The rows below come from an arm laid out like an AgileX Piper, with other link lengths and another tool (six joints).
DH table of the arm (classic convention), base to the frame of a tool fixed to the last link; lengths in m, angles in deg. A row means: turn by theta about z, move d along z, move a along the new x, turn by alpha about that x. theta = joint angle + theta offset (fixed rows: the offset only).
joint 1: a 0; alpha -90; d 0.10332; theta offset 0
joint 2: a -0.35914; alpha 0; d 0; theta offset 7.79
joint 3: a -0.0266; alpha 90; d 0; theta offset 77.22
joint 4: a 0; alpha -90; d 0.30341; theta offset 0
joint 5: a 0; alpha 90; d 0; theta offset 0
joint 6: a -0.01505; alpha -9.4; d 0.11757; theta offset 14
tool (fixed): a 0; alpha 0; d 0.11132; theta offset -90
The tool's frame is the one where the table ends.
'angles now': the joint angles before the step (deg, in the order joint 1, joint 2, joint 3, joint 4, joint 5, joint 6). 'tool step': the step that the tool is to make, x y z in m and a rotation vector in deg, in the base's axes. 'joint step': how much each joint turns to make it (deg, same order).
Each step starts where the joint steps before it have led.
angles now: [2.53 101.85 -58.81 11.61 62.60 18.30]
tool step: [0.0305 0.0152 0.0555 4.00 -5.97 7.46]
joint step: [0.06 -1.98 -8.46 2.34 6.00 -7.78]
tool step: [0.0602 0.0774 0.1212 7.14 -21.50 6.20]
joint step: [7.14 -4.74 -12.99 5.64 -4.01 -2.15]
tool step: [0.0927 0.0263 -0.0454 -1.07 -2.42 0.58]
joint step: [1.75 15.48 -13.07 -1.17 -4.80 -0.16]
